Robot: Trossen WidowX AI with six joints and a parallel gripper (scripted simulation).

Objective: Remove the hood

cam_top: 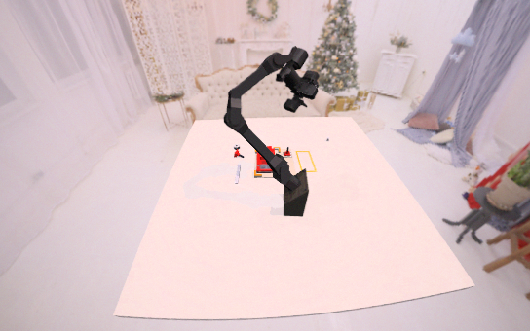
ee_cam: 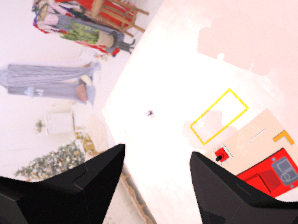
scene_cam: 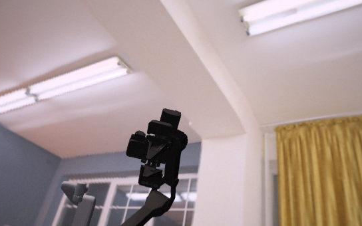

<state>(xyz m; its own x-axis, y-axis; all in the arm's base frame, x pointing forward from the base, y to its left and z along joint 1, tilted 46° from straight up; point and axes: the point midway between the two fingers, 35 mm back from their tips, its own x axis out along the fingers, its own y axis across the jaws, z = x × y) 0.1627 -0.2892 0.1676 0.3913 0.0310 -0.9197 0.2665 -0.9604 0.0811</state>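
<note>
The red hood is 12 cm ahead of my gripper tip, 18 cm to the left of it and 35 cm below it. From my gripper tip the other things lie so: wheel: 24 cm ahead, 35 cm to the left, 38 cm below; then thin white stick: 35 cm to the left, 38 cm below.
</note>
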